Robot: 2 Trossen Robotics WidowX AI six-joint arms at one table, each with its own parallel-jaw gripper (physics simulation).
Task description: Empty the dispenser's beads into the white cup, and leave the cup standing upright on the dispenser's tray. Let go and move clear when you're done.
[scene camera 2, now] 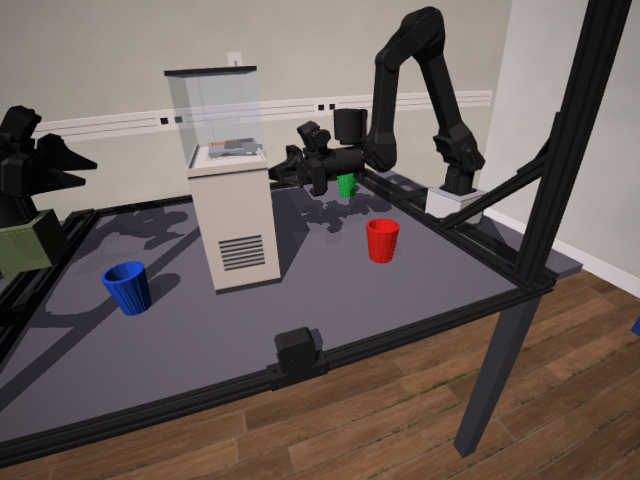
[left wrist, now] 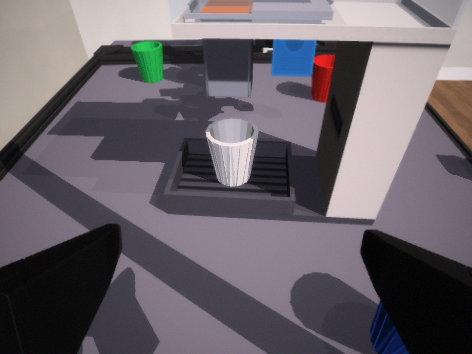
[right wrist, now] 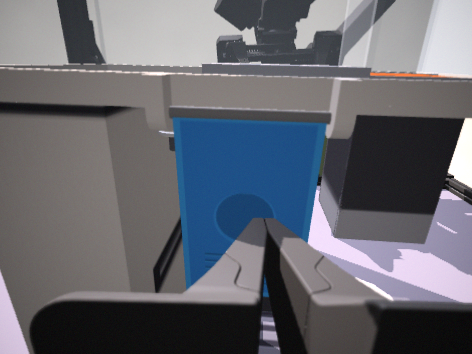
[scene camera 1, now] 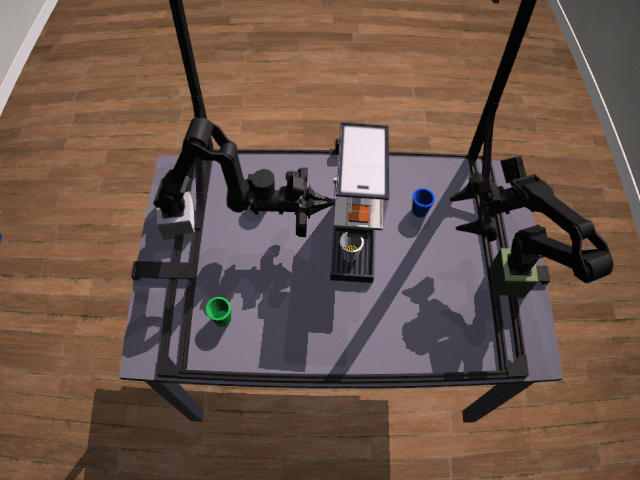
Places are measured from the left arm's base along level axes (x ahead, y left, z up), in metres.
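Pixels of known places: left gripper, between the fingertips: (scene camera 2: 91, 173) (left wrist: 243, 238) (scene camera 1: 452, 214); right gripper, between the fingertips: (left wrist: 288, 44) (right wrist: 262, 228) (scene camera 1: 334, 202); left arm's base, origin of its link: (scene camera 2: 18, 220) (scene camera 1: 519, 264); right arm's base, origin of its link: (scene camera 2: 457, 189) (scene camera 1: 172, 207).
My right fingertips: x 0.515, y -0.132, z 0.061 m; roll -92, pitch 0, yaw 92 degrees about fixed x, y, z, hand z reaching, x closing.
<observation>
Ahead of a thing's pixels: the offset from my right fingertips to its top centre. "spot": to the spot under its first point.
The white cup @(dx -0.051, dy +0.065, dz -0.089 m) (scene camera 1: 352, 252) (left wrist: 232, 160) stands upright on the black tray (scene camera 1: 351, 279) (left wrist: 230, 204) of the dispenser @(dx -0.056, dy +0.015, dz +0.186 m) (scene camera 1: 364, 155) (scene camera 2: 235, 217) (right wrist: 55, 175). Yellow beads @(dx -0.052, dy +0.055, dz -0.146 m) (scene camera 1: 351, 248) show inside the cup in scene camera 1. The orange patch in the dispenser's top shows no beads. My right gripper (scene camera 1: 333, 202) (scene camera 2: 271, 173) (right wrist: 262, 228) is shut and empty, its tips in front of the blue flap @(spot: dx -0.005, dy -0.009, dz -0.014 m) (left wrist: 294, 57) (right wrist: 245, 160); contact cannot be told. My left gripper (scene camera 1: 454, 213) (scene camera 2: 90, 173) (left wrist: 243, 238) is open and empty, off to the cup's right in scene camera 1.
A blue cup @(dx -0.263, dy -0.100, dz -0.101 m) (scene camera 1: 422, 204) (scene camera 2: 129, 289) stands between the dispenser and my left gripper. A green cup @(dx +0.292, dy +0.275, dz -0.101 m) (scene camera 1: 219, 312) (scene camera 2: 346, 184) (left wrist: 149, 62) stands at the lower left in scene camera 1. A red cup @(dx +0.212, dy -0.104, dz -0.101 m) (scene camera 2: 382, 241) (left wrist: 322, 79) stands near the right arm. Black rails edge the table.
</observation>
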